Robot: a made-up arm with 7 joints.
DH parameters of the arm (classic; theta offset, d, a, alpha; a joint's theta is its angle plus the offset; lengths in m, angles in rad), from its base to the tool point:
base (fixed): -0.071 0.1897 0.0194 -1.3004
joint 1: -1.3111 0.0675 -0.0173 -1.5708
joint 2: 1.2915 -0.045 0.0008 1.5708
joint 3: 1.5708 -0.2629 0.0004 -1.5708
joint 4: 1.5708 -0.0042 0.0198 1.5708
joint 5: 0 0.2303 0.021 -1.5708
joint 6: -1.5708 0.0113 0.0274 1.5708
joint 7: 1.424 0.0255 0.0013 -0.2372
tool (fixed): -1.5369 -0.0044 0 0
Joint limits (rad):
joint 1: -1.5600..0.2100
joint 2: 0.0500..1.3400
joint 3: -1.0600..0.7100
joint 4: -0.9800..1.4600
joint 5: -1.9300..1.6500
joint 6: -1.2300..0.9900
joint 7: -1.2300..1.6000
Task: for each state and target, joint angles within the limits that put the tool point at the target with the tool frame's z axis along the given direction. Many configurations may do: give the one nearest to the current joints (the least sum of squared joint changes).
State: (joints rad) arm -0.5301 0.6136 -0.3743 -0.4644 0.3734 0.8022 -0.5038
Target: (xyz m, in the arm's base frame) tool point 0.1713 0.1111 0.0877 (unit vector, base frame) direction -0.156 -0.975 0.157
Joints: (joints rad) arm -0.1615 0.9830 -0.3562 -0.8256 0.8273 0.9536 -0.4240
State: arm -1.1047 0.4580 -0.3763 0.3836 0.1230 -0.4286 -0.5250
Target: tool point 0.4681 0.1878 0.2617 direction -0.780 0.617 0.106
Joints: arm -1.5173 0.5176 0.3028 0.5732 -0.8334 -0.2461 -0.7036
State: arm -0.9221 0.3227 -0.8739 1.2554 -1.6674 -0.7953 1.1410
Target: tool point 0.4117 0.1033 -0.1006 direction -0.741 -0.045 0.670
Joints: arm -1.1608 0.3197 -1.0016 1.2200 -1.1817 -1.2300 1.2325
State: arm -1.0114 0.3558 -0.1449 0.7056 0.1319 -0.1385 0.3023
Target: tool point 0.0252 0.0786 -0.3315 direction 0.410 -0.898 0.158
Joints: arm -0.2600 0.0582 -0.5353 1.3182 0.4629 0.2473 0.3919
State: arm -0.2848 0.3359 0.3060 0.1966 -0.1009 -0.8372 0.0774
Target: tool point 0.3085 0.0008 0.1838 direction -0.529 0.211 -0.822
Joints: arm -1.1538 0.0500 -0.0163 -0.2228 0.1016 -1.2208 0.2880
